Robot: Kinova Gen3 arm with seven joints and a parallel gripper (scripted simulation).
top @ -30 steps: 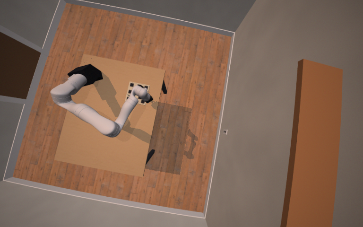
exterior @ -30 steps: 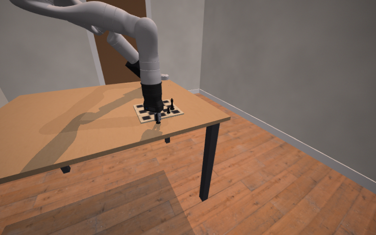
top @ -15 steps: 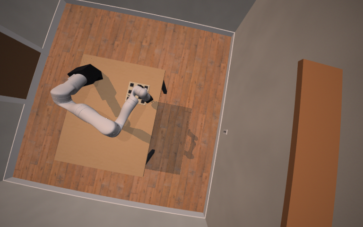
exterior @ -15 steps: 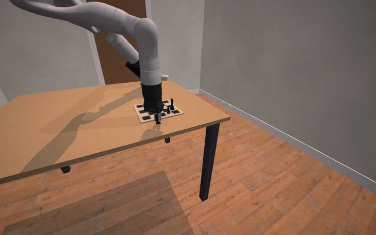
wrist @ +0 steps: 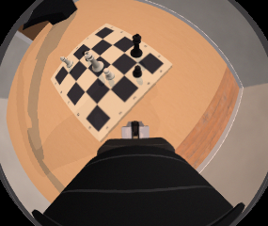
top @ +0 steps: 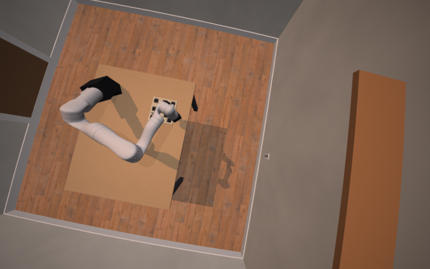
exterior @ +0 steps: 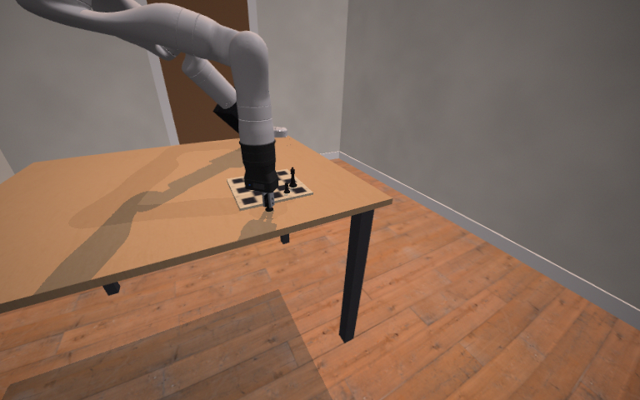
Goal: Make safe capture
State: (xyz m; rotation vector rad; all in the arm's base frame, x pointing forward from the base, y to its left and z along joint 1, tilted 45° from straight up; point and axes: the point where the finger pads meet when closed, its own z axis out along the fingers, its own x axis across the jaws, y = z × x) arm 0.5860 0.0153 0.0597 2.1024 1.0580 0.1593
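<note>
Right now the black piece is 1 cm below my hand. From my hand the other things lie so: chessboard 14 cm behind, 4 cm to the left, 3 cm below; tall white piece 14 cm behind, 4 cm to the left, 1 cm above.
</note>
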